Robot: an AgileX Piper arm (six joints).
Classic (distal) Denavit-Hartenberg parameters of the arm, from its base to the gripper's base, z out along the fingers. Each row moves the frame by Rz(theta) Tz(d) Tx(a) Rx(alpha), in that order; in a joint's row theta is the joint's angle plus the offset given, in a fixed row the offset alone. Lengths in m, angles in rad.
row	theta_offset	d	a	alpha
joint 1	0.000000	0.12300	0.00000	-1.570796
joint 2	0.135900	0.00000	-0.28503	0.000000
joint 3	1.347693	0.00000	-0.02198	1.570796
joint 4	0.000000	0.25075	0.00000	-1.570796
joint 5	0.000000	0.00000	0.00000	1.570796
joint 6	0.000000	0.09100	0.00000	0.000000
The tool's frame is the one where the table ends.
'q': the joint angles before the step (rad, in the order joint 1, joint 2, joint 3, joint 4, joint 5, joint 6). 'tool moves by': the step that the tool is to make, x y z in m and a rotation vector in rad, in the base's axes. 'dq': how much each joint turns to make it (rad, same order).
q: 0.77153 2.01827 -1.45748 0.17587 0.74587 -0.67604
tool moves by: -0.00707 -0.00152 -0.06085 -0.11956 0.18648 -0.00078
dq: -0.00001 0.13087 0.02030 0.04717 0.06904 -0.01269
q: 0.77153 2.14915 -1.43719 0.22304 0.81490 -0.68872
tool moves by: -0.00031 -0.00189 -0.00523 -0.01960 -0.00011 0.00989
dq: 0.00000 0.00840 0.00688 -0.01724 -0.00173 0.00000
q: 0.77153 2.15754 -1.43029 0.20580 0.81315 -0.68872
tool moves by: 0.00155 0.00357 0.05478 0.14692 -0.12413 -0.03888
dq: 0.00160 -0.12775 0.00000 0.02822 -0.06735 0.01322
